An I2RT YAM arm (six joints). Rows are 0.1 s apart.
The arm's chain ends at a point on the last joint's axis. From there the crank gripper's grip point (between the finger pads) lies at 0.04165 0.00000 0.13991 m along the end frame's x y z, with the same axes.
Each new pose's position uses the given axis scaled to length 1; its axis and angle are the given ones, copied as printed.
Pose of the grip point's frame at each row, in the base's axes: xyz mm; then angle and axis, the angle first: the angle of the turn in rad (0 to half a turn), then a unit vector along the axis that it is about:
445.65, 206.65, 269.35, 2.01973, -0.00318, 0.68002, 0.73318
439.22, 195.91, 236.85, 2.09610, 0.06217, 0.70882, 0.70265
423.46, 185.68, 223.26, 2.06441, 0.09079, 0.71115, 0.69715
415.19, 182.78, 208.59, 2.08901, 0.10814, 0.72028, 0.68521
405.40, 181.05, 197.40, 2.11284, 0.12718, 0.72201, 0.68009
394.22, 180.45, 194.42, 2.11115, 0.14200, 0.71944, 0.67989
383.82, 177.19, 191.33, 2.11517, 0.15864, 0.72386, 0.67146
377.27, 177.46, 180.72, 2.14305, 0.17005, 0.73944, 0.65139
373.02, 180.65, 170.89, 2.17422, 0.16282, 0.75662, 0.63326
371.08, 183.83, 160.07, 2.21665, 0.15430, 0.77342, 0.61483
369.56, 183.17, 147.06, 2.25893, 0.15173, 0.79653, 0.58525
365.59, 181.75, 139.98, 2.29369, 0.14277, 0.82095, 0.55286
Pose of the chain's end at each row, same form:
378.48, 78.84, 247.88, 2.01973, -0.00318, 0.68002, 0.73318
364.89, 70.73, 226.11, 2.09610, 0.06217, 0.70882, 0.70265
342.02, 65.10, 211.53, 2.06441, 0.09079, 0.71115, 0.69715
332.05, 63.03, 201.11, 2.08901, 0.10814, 0.72028, 0.68521
320.98, 62.09, 191.78, 2.11284, 0.12718, 0.72201, 0.68009
307.60, 63.12, 188.06, 2.11115, 0.14200, 0.71944, 0.67989
294.54, 61.77, 187.10, 2.11517, 0.15864, 0.72386, 0.67146
287.10, 62.70, 183.75, 2.14305, 0.17005, 0.73944, 0.65139
285.15, 64.57, 181.56, 2.17422, 0.16282, 0.75662, 0.63326
286.88, 66.08, 178.95, 2.21665, 0.15430, 0.77342, 0.61483
288.05, 65.86, 177.14, 2.25893, 0.15173, 0.79653, 0.58525
287.25, 65.84, 181.66, 2.29369, 0.14277, 0.82095, 0.55286

